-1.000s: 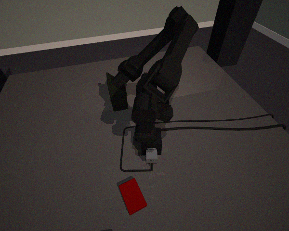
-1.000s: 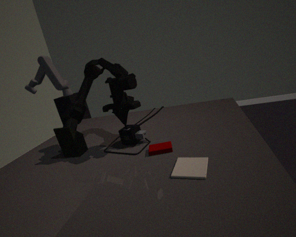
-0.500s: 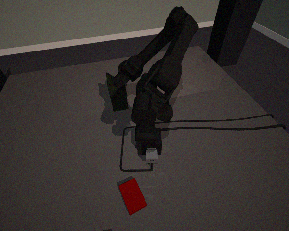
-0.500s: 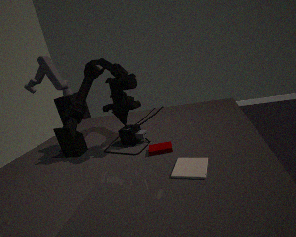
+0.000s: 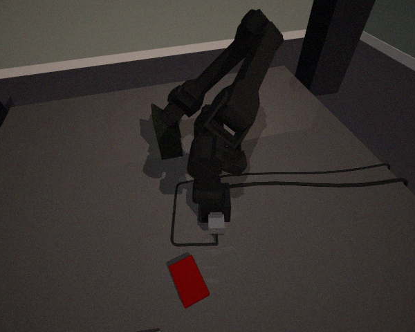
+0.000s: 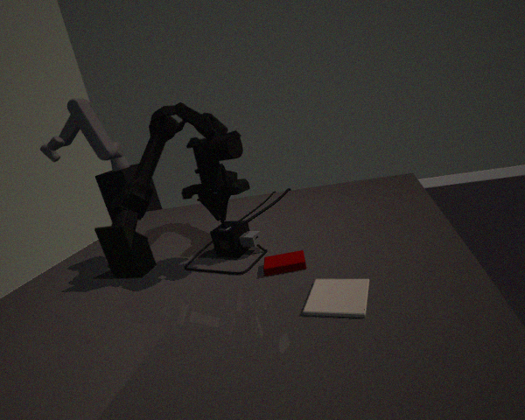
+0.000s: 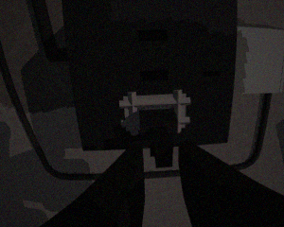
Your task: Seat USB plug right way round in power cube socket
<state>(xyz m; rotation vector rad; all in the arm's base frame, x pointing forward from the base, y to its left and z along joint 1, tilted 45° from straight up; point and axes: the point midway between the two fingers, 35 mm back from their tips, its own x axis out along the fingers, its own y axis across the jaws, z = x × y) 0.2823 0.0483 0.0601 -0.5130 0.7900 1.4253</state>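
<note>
My gripper tip is 1 cm above the USB plug. The rest, counted from my gripper tip: white flat pad (31 cm ahead, 20 cm to the right, 10 cm below); then red block (18 cm ahead, 9 cm below, 8 cm to the right).
</note>
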